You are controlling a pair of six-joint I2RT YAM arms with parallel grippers.
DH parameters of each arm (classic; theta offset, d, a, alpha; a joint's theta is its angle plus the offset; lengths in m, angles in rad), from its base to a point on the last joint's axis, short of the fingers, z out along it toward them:
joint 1: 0 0.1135 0.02 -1.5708
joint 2: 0 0 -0.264 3.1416
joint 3: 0.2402 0 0.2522 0
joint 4: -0.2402 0 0.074 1.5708
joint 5: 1.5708 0 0 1.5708
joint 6: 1.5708 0.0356 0 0
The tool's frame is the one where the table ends.
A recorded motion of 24 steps. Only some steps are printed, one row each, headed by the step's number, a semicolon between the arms.
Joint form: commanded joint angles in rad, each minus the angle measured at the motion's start. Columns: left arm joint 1, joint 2, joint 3, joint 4, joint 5, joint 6; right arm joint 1, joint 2, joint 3, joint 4, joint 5, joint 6.
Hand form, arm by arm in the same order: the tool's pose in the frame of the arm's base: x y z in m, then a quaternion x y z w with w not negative. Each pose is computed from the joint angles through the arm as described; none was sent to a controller.
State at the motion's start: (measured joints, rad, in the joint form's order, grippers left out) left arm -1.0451 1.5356 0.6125 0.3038 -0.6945 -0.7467; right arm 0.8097 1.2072 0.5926 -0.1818 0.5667 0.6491
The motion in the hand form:
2: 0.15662 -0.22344 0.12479 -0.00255 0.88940 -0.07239 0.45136; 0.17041 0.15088 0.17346 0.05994 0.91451 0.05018 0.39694
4: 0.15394 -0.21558 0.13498 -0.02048 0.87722 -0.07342 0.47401; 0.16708 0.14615 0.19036 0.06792 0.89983 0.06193 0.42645
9: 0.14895 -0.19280 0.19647 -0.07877 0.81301 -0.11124 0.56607; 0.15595 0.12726 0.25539 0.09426 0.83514 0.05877 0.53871
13: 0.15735 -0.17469 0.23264 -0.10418 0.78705 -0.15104 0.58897; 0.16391 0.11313 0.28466 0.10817 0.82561 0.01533 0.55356
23: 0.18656 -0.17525 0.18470 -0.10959 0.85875 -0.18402 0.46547; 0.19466 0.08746 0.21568 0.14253 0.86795 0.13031 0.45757
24: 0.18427 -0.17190 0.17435 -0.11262 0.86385 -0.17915 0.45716; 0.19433 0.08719 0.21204 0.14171 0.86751 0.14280 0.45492
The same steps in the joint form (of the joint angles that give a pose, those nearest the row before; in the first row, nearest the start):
2: 0.0034 0.0521 -0.0402 -0.1352 0.0135 -0.0340; -0.0074 0.0293 -0.0358 -0.0375 -0.0482 0.0994
4: 0.0050 -0.0119 -0.0663 -0.1335 -0.0323 -0.0371; -0.0074 -0.0484 -0.0312 -0.0483 -0.0192 0.0858
9: 0.0218 -0.2922 -0.0939 -0.1122 -0.1583 0.0378; -0.0089 -0.2696 0.0422 -0.0942 0.1492 -0.0230
13: 0.0999 -0.4249 -0.0680 -0.1166 -0.0946 0.0887; -0.0838 -0.2839 0.1435 -0.1862 0.1805 -0.0922
23: 0.2259 -0.2395 -0.0678 -0.1521 0.2081 -0.0660; -0.3387 -0.1978 -0.0615 0.0508 -0.2705 -0.0080
24: 0.2289 -0.2288 -0.0983 -0.1353 0.2127 -0.0784; -0.3433 -0.1978 -0.0786 0.0757 -0.2964 -0.0018

